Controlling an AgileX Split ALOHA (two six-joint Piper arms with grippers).
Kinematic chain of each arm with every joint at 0, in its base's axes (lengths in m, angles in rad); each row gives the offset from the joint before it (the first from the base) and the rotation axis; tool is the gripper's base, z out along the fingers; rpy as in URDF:
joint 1: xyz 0 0 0.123 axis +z
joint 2: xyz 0 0 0 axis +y
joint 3: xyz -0.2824 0 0.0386 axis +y
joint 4: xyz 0.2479 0 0.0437 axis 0.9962 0 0.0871
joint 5: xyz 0 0 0 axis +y
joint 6: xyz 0.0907 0 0.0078 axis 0.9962 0 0.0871
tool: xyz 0 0 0 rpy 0 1.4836 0
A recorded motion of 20 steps. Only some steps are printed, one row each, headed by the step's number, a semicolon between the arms.
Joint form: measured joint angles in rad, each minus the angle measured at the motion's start. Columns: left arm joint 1, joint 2, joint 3, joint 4, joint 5, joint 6; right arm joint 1, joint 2, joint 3, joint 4, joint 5, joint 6.
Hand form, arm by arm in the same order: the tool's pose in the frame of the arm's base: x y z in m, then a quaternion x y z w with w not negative. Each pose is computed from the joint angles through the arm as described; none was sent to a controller.
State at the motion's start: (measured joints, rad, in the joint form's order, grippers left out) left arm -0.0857 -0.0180 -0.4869 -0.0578 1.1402 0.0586; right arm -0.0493 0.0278 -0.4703 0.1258 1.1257 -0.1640
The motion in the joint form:
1: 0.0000 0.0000 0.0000 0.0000 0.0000 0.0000; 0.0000 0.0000 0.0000 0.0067 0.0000 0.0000
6: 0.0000 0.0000 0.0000 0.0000 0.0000 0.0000; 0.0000 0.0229 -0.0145 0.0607 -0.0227 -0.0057
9: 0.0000 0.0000 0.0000 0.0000 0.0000 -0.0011; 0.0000 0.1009 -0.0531 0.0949 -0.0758 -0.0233
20: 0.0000 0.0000 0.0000 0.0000 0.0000 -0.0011; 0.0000 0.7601 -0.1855 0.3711 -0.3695 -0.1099
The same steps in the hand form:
1: -0.0100 -0.0039 0.2672 0.06517 0.86929 -0.03543 0.48871; -0.0005 0.0109 0.2645 -0.05333 0.88001 0.01602 0.47169
6: -0.0100 -0.0039 0.2672 0.06517 0.86929 -0.03543 0.48871; 0.0025 0.0150 0.2709 -0.05521 0.87462 0.04088 0.47991
9: -0.0100 -0.0039 0.2672 0.06469 0.86932 -0.03570 0.48869; 0.0135 0.0167 0.2858 -0.05795 0.86965 0.05295 0.48738
20: -0.0100 -0.0039 0.2672 0.06469 0.86932 -0.03570 0.48869; 0.1446 0.0227 0.3032 0.00113 0.90422 0.16208 0.39512

